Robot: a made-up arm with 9 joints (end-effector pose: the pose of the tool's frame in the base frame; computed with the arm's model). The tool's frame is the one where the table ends. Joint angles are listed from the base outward.
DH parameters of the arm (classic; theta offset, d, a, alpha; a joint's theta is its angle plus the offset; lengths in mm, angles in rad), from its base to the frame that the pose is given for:
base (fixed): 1.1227 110.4 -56 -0.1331
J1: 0.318 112.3 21 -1.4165
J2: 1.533 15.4 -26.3 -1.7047
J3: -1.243 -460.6 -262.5 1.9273
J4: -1.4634 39.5 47 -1.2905
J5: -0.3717 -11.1 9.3 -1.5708
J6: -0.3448 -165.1 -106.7 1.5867
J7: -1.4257 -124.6 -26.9 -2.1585
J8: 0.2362 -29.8 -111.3 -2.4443
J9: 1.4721 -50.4 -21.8 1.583
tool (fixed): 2.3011 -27.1 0 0
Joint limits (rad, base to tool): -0.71..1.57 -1.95..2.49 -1.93..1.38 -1.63..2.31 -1..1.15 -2.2..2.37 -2.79..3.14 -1.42..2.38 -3.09..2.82
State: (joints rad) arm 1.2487 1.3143 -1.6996 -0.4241 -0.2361 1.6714 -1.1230 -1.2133 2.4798
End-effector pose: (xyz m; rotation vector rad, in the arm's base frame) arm 0.0522 -0.0993 -0.1600 0.7265 1.7867 -1.6288
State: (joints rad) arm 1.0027 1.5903 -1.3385 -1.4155 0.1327 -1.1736 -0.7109 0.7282 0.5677
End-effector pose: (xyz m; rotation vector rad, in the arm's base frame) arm 0.2403 -0.0495 -0.3271 -0.9364 0.1842 -0.9769
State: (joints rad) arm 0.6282 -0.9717 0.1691 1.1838 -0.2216 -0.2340 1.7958 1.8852 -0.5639
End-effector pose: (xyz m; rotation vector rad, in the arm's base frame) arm 0.0280 0.2504 0.7896 -1.0288 0.5774 0.1328
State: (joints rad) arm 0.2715 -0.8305 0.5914 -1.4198 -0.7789 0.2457 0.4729 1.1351 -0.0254
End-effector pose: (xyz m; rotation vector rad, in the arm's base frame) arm -0.0054 0.1269 0.6979 2.4191 0.6394 -0.1530
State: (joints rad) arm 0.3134 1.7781 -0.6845 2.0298 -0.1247 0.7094 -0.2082 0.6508 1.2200
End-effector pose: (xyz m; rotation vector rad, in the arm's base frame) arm 0.1106 -0.1675 -0.3511 -1.8611 1.1342 -0.6932
